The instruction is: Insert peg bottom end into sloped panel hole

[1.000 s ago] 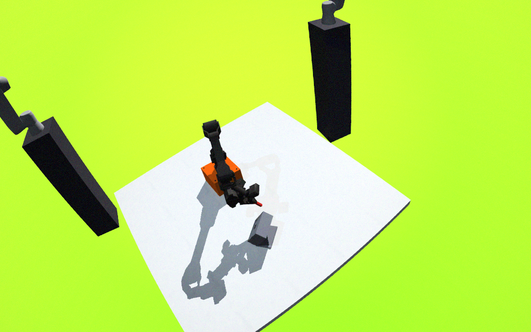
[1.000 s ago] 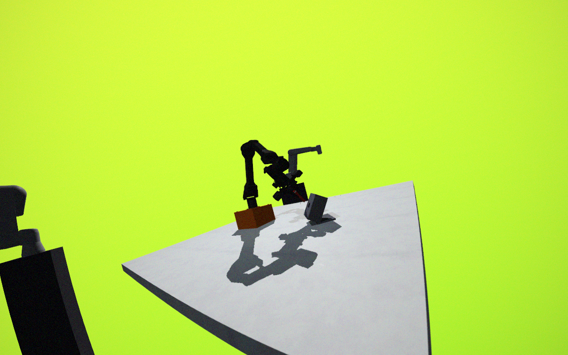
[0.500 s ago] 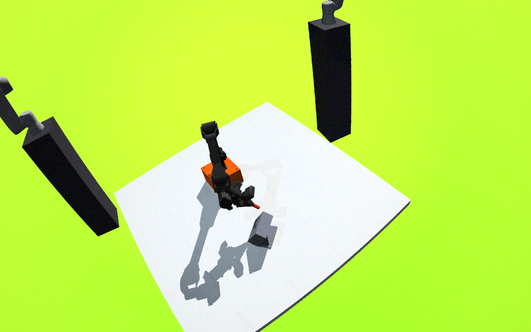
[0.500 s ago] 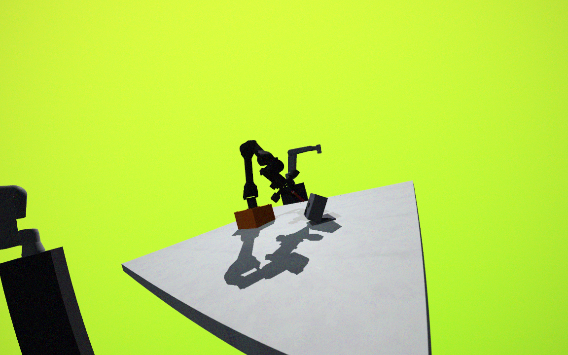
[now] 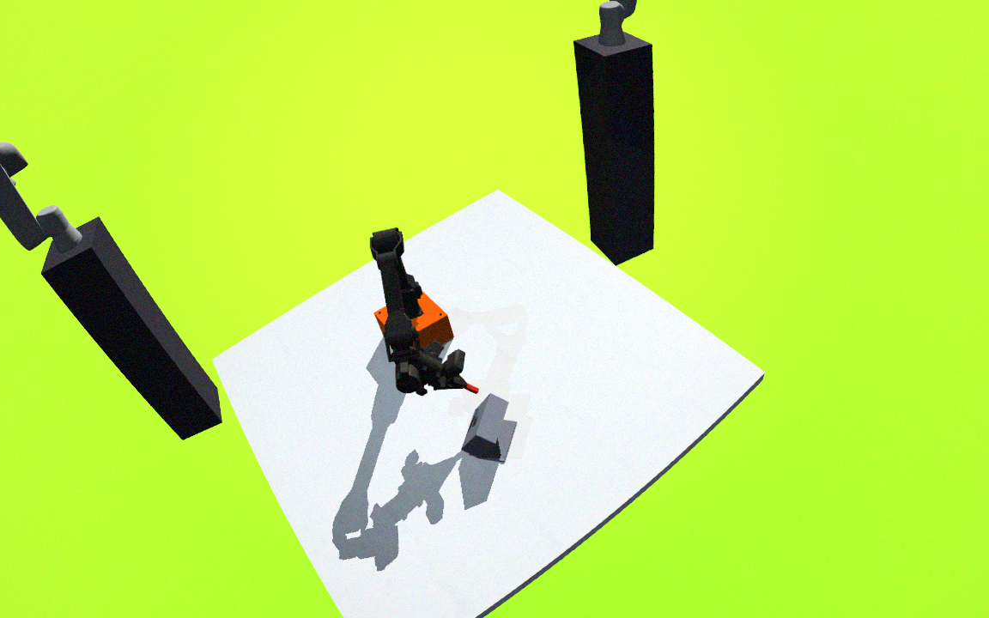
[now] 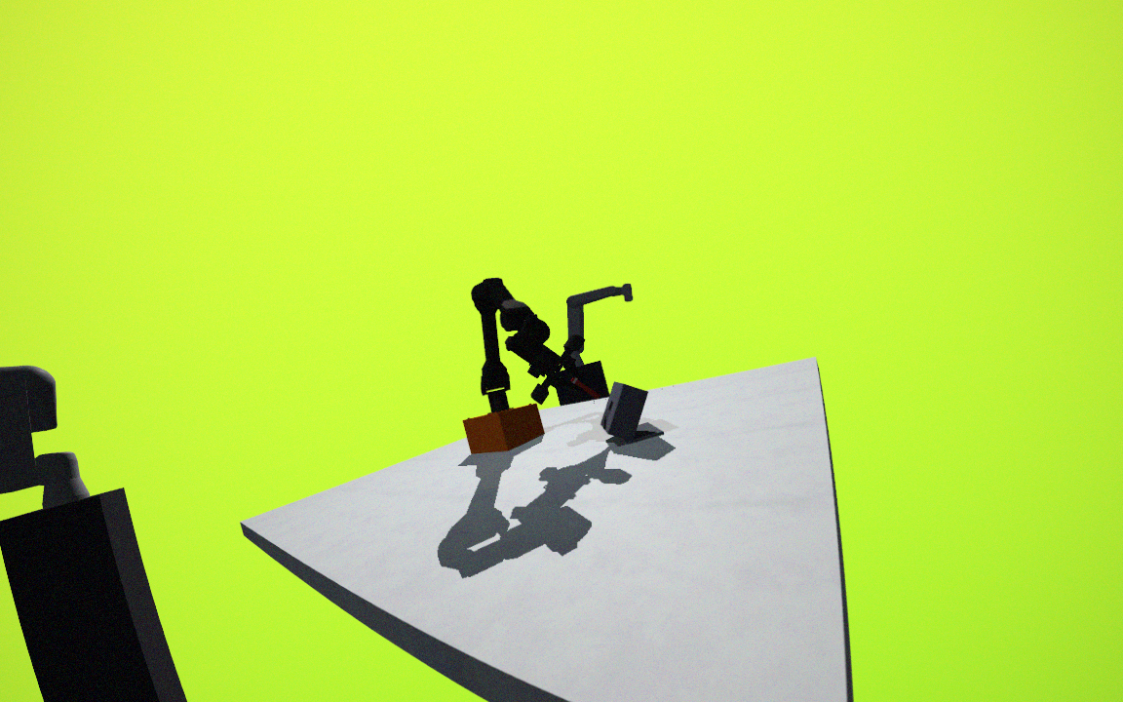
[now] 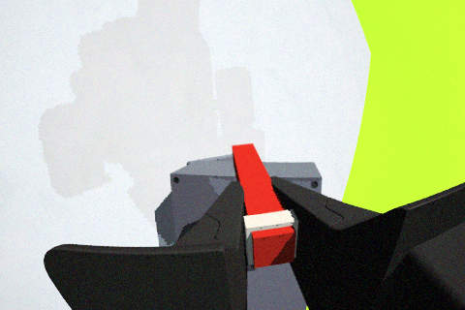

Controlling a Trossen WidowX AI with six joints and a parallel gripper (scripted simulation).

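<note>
The panel lies 100 mm ahead of my gripper tip and 60 mm below it. The rest, counted from my gripper tip: peg 10 mm behind, 10 mm to the right, 10 mm above.
</note>
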